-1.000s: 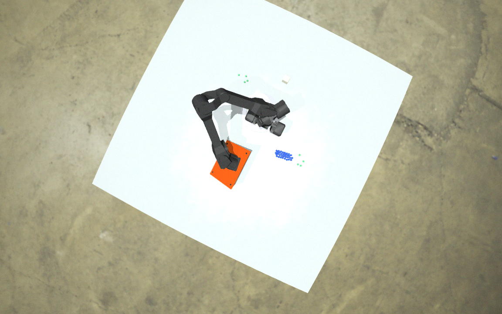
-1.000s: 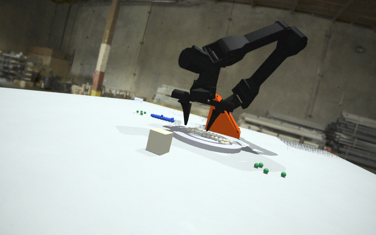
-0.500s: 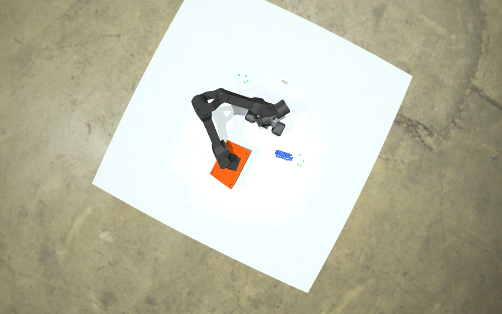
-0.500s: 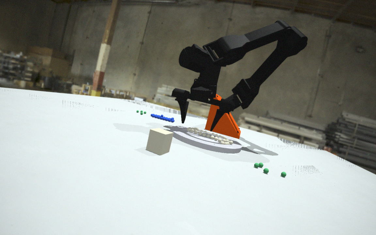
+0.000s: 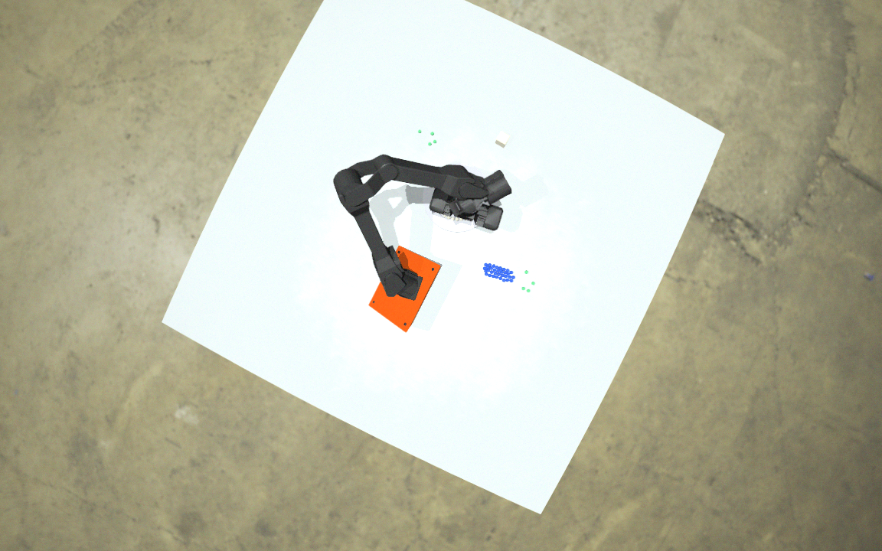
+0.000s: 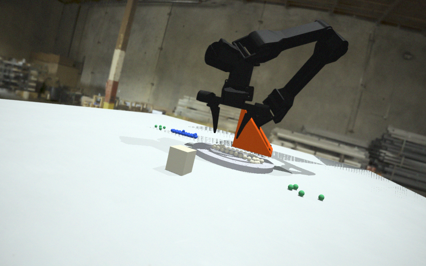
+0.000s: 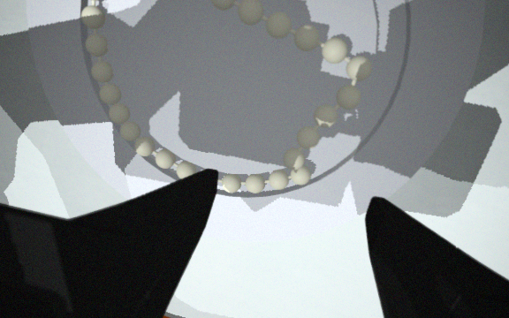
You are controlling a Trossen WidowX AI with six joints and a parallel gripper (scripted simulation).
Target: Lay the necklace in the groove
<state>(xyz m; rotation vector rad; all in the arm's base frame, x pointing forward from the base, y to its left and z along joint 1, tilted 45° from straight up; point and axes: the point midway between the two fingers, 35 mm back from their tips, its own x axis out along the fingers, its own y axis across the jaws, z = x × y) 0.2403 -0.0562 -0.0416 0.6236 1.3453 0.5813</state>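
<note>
The round bead board is 4 cm ahead of my gripper tip, 3 cm to the left of it and 4 cm below it. Also, from my gripper tip: cream cube 25 cm ahead, 3 cm to the right, 3 cm below.
</note>
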